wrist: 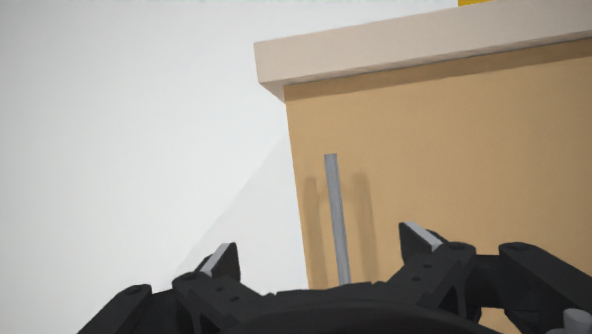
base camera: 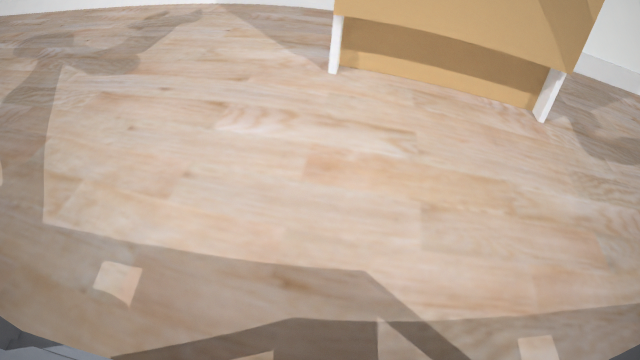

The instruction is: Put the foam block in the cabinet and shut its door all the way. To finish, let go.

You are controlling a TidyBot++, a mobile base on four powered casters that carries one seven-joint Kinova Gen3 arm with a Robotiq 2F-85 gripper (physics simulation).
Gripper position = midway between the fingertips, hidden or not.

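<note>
Wrist view: my gripper (wrist: 318,250) and a cabinet (wrist: 465,124) visible. Base camera: the cabinet (base camera: 521,60) visible as well.
</note>
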